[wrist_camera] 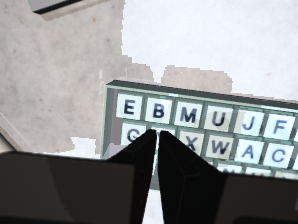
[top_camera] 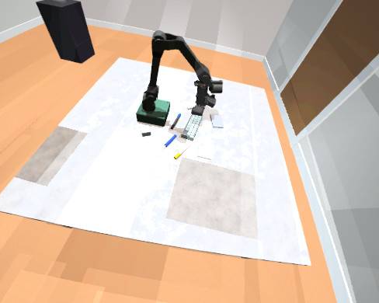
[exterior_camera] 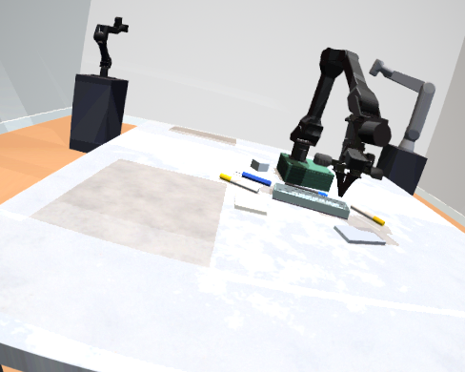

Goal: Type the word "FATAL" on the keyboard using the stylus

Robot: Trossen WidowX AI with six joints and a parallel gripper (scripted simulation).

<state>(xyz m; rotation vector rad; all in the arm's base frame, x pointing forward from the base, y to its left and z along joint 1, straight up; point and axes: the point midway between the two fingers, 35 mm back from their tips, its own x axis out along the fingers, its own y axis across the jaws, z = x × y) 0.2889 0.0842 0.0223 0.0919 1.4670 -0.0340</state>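
My gripper tip is now 120 mm past the blue stylus, 250 mm to the left of it and 40 mm above it. Also, from my gripper tip: grey pad 120 mm ahead, 40 mm to the left, 50 mm below; grey stylus tip 140 mm behind, 290 mm to the right, 40 mm below; white block 90 mm ahead, 240 mm to the right, 50 mm below.
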